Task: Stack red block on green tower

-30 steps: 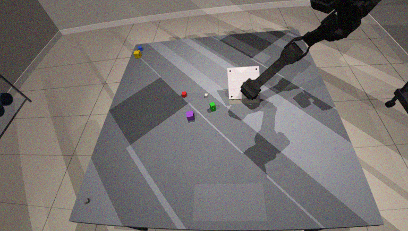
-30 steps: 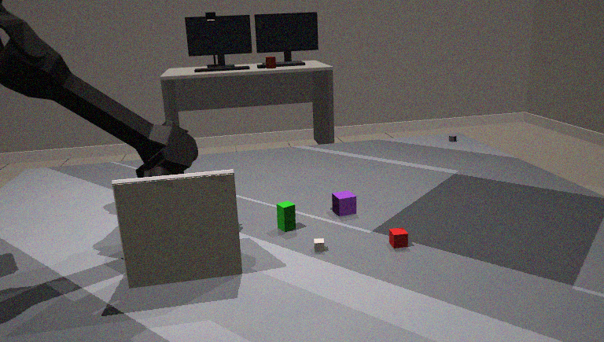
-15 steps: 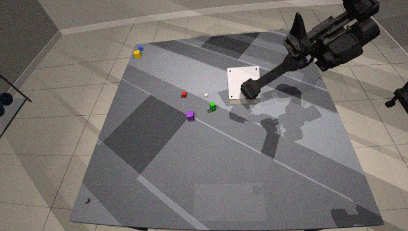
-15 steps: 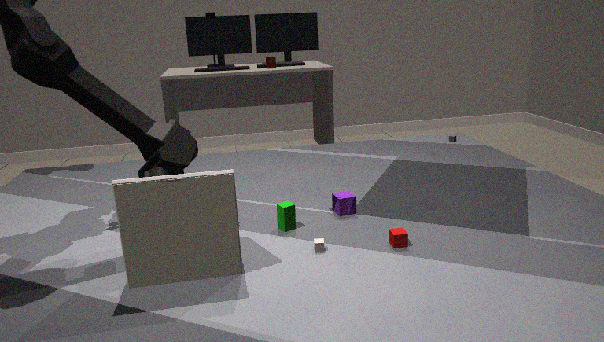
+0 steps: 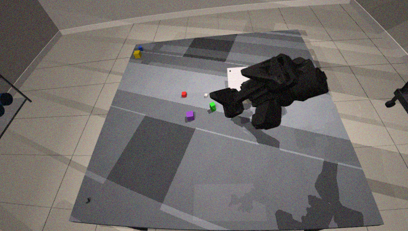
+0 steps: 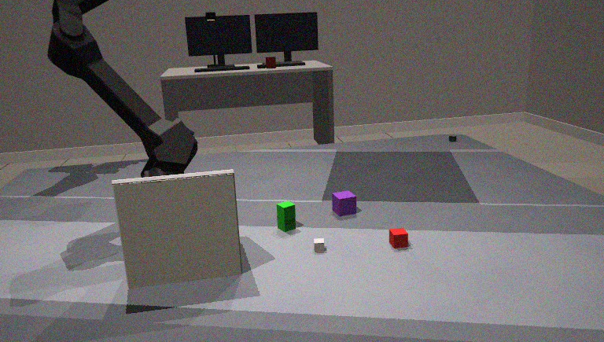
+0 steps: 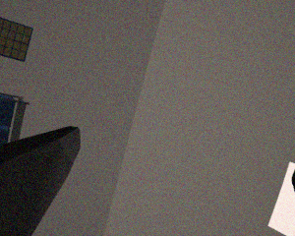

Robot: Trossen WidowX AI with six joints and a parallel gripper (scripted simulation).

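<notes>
The red block lies 240 mm ahead of my gripper tip, 520 mm to the right of it and 600 mm below it. The rest, counted from my gripper tip: yellow block: 630 mm ahead, 960 mm to the right, 590 mm below; then purple block: 190 mm ahead, 360 mm to the right, 590 mm below; then small white block: 110 mm ahead, 500 mm to the right, 600 mm below.
</notes>
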